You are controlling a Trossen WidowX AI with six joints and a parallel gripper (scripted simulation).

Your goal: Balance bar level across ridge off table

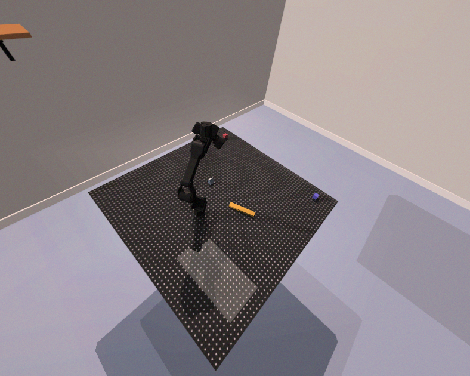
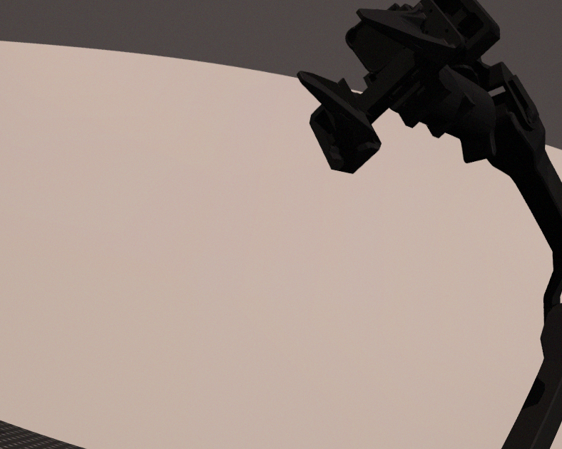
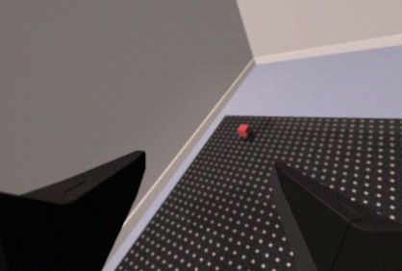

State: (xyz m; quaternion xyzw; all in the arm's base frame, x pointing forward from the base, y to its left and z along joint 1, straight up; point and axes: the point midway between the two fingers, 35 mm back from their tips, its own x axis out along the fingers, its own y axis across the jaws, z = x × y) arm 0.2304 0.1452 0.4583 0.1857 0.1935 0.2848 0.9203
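The orange bar lies 3 cm behind my gripper tip, 35 cm to the right of it and 44 cm below it. The rest, counted from my gripper tip: small red cube (48 cm ahead, 33 cm to the left, 43 cm below); small purple cube (48 cm ahead, 67 cm to the right, 43 cm below).
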